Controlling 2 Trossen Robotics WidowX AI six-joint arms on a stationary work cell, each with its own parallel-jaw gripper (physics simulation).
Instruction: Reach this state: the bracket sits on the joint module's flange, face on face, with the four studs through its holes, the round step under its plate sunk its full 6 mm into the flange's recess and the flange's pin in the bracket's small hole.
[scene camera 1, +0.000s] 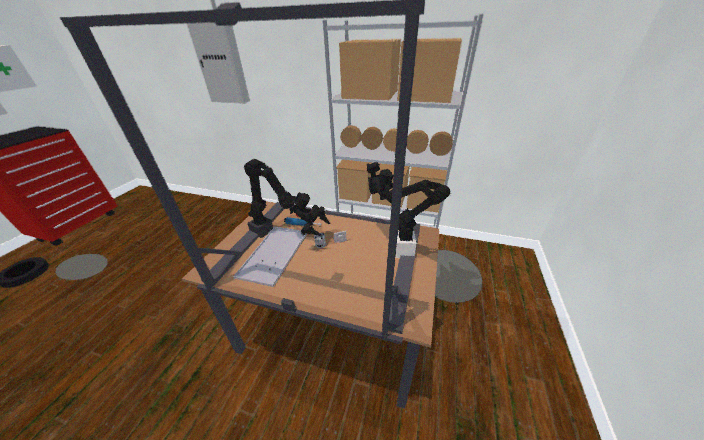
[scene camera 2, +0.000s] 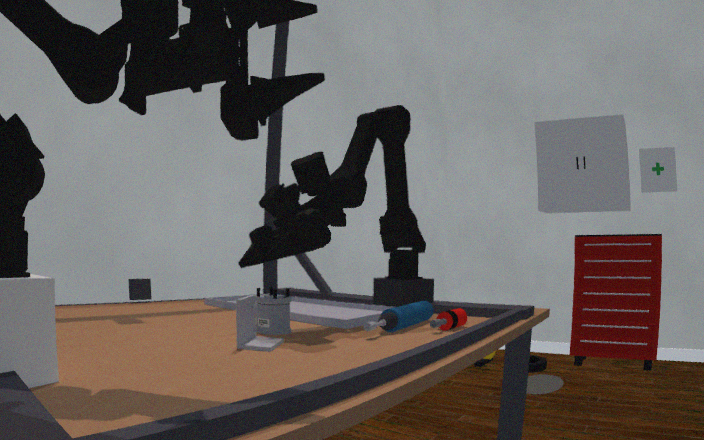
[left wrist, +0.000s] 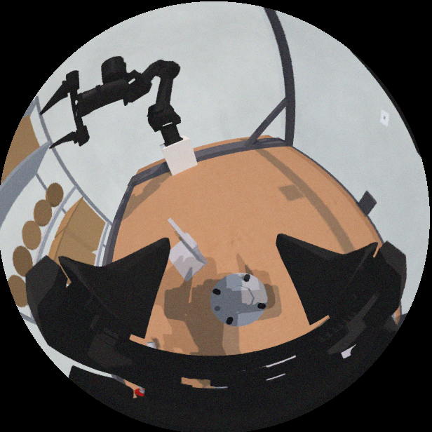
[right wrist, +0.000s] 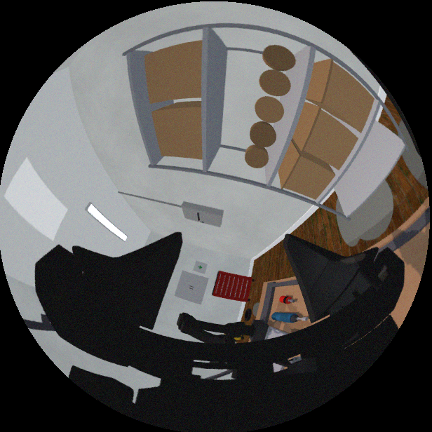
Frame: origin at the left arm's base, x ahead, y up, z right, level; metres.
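Where they show: left gripper, fingertip midpoint: (scene camera 1: 325, 229) (scene camera 2: 252, 262); right gripper, fingertip midpoint: (scene camera 2: 320, 40); left arm's base, link origin: (scene camera 1: 259, 221) (scene camera 2: 403, 278); right arm's base, link origin: (scene camera 1: 405, 236).
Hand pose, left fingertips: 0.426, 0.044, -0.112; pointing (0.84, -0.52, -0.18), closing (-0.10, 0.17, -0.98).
Note:
Things, the pixels of their centre, and the offset from my left fingertips, as dx, dy, dz. "spot": a spot on its surface instead.
- joint module, body centre: (scene camera 2: 273, 310) (scene camera 1: 319, 239) -0.043, -0.081, +0.011
- light grey L-shaped bracket, body centre: (scene camera 2: 258, 321) (scene camera 1: 339, 235) +0.027, -0.083, -0.083
- shallow grey tray, body centre: (scene camera 2: 299, 307) (scene camera 1: 273, 252) -0.208, -0.110, +0.212
- blue tool, body centre: (scene camera 2: 400, 317) (scene camera 1: 302, 222) -0.254, -0.098, -0.072
- white block, surface spot: (scene camera 2: 31, 332) spot: +0.339, -0.064, -0.221
The joint module (scene camera 1: 319, 240) (scene camera 2: 275, 314) (left wrist: 238, 300) is a grey cylinder standing on the table. Four black studs rise from its bare flange, around a shallow recess; a small dark round spot shows near the rim. The light grey L-shaped bracket (scene camera 1: 340, 236) (scene camera 2: 246, 324) (left wrist: 186, 262) stands on the table beside it, apart, one plate flat and the other upright. My left gripper (scene camera 1: 323, 228) (scene camera 2: 241, 264) (left wrist: 224, 241) is open and empty, above the module and bracket. My right gripper (scene camera 2: 319, 42) (left wrist: 43, 131) (right wrist: 235, 238) is open and empty, raised high, away from both parts.
A shallow grey tray (scene camera 1: 269, 256) (scene camera 2: 337, 313) lies near the left arm. A blue tool (scene camera 1: 294, 221) (scene camera 2: 410, 316) (right wrist: 285, 317) and a red one (scene camera 2: 452, 318) (right wrist: 285, 299) lie near the table edge. The right arm stands on a white block (scene camera 2: 31, 332) (left wrist: 180, 156). Dark posts (scene camera 1: 402, 155) frame the table.

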